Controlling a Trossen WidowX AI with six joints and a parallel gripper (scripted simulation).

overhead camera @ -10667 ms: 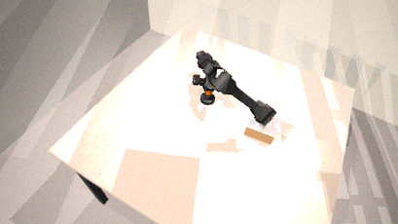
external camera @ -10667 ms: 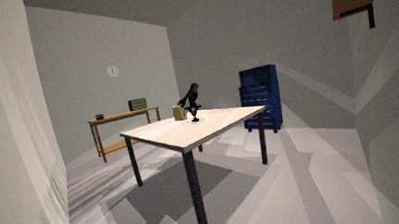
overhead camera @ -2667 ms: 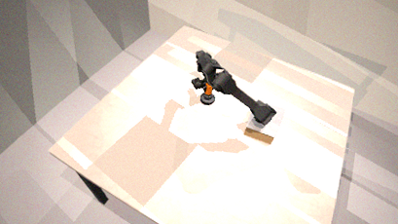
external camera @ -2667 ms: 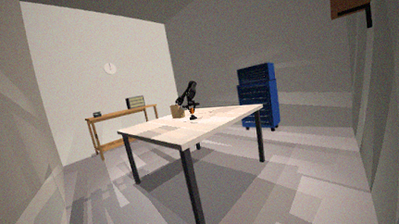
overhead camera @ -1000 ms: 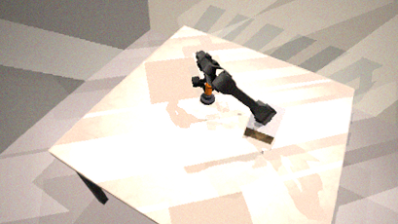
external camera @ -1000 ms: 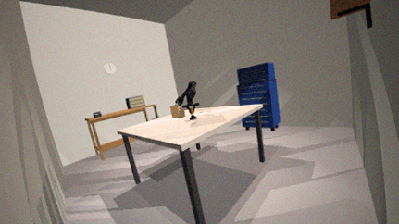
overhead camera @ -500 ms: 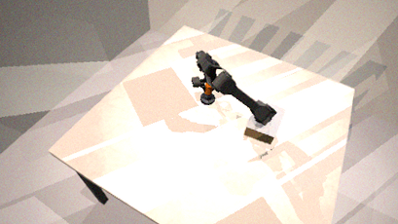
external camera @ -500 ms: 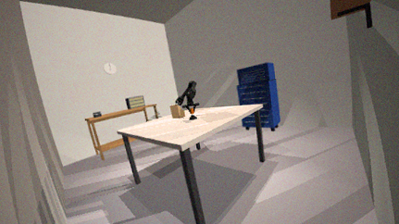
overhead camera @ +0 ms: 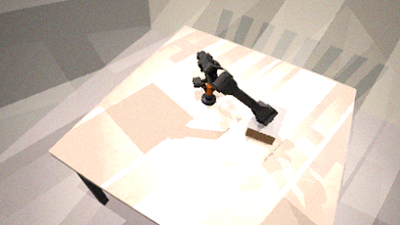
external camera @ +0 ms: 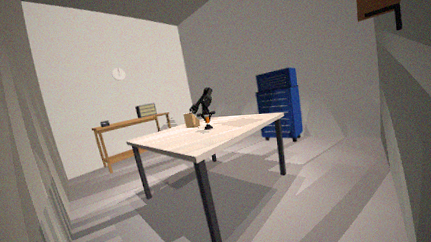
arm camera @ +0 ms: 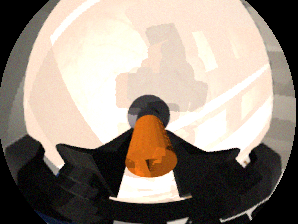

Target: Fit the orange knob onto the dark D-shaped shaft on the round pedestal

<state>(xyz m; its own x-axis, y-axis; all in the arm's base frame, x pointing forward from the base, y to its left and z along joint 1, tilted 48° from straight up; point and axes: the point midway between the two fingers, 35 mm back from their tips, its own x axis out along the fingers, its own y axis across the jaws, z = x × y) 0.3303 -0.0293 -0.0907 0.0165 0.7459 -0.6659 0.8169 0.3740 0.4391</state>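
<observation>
The orange knob lies 20 mm above my gripper tip. Also, from my gripper tip: dark round pedestal: 40 mm below.
</observation>
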